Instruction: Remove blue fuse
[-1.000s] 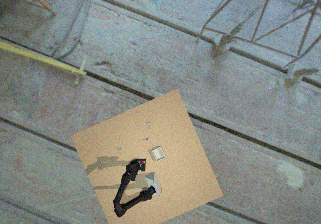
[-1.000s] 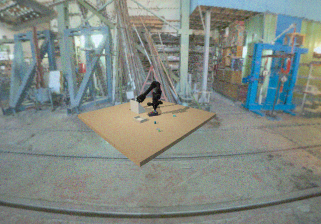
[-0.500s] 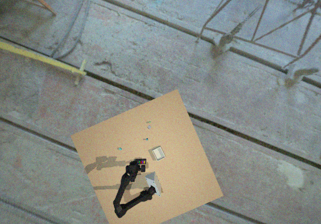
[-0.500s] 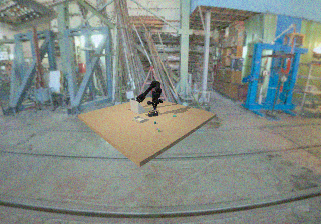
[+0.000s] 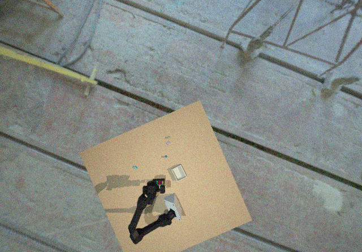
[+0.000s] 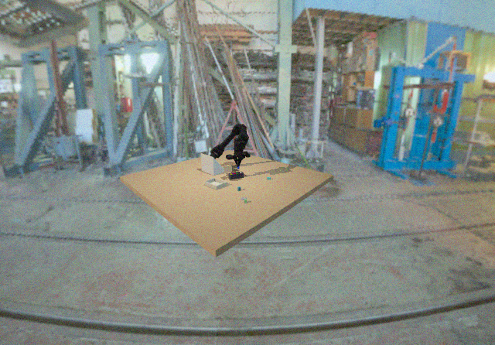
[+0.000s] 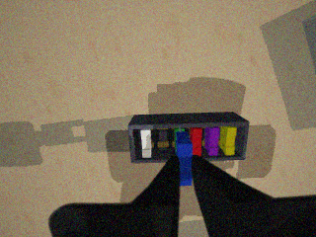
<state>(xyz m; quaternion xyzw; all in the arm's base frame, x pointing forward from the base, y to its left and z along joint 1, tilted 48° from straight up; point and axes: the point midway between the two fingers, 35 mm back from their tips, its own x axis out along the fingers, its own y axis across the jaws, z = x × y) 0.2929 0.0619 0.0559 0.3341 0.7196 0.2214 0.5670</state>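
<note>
Right now my gripper tip is 220 mm to the left of the tray, 100 mm above it and 10 mm short of it. Round my gripper tip: blue fuse 10 mm below.
</note>
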